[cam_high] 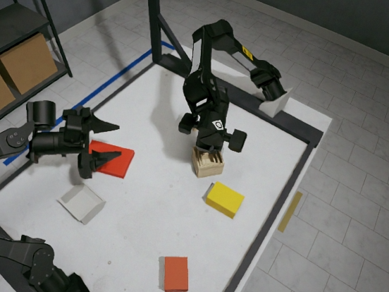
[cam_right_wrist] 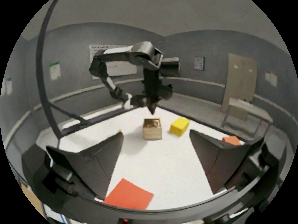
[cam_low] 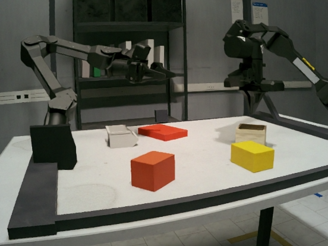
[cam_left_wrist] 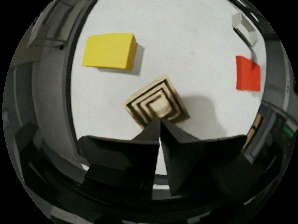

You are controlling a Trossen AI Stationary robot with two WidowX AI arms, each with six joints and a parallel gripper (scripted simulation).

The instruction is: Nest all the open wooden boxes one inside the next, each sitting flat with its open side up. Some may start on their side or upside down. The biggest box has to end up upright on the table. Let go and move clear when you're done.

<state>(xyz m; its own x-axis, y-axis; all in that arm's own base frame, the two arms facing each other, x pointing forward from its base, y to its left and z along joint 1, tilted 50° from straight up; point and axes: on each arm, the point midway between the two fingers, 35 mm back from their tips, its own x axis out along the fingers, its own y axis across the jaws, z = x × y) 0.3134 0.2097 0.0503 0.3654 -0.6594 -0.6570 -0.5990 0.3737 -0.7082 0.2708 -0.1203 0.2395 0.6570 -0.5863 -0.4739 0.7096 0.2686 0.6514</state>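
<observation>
Right now the tiny wooden box is 14 cm behind my left hand, 9 cm to the left of it and 13 cm below it. The rest, counted from my left hand: medium wooden box (12 cm below); then biggest wooden box (12 cm below); then small wooden box (12 cm below).
</observation>
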